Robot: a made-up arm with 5 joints. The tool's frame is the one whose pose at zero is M.
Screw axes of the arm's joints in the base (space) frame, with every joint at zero. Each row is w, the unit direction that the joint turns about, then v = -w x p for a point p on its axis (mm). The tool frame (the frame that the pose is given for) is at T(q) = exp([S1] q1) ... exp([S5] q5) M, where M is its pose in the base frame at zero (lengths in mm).
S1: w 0 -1 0 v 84.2 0 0
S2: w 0 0 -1 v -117 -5.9 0
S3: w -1 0 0 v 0 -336.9 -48.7
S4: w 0 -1 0 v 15.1 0 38.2
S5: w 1 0 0 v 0 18.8 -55.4
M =
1 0 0 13.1
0 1 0 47.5
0 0 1 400.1
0 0 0 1
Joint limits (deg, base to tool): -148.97..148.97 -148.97..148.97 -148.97..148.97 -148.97..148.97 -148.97..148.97
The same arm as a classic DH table. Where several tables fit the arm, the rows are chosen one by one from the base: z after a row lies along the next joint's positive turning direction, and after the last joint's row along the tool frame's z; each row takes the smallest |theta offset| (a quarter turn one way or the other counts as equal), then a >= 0, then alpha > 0; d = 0 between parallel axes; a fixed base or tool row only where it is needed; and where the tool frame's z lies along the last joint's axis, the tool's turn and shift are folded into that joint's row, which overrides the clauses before.
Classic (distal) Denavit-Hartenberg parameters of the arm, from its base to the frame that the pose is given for. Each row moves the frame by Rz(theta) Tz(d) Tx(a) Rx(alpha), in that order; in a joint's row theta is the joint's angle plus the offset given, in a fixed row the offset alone. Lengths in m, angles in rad.
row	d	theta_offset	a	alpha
base (fixed)	0.0842	0.0000	0.0000	1.5708
joint 1	-0.1170	0.0000	-0.0059	1.5708
joint 2	-0.2527	1.5708	0.1657	-1.5708
joint 3	0.0323	-1.5708	0.3218	-1.5708
joint 4	-0.1041	0.0000	-0.0037	-1.5708
joint 5	0.0513	-1.5708	0.0079	1.5708
tool (fixed)	0.3813	1.5708	0.0000	0.0000
Joint limits (rad, base to tool): -2.6000..2.6000 -2.6000..2.6000 -2.6000..2.6000 -2.6000..2.6000 -2.6000..2.6000

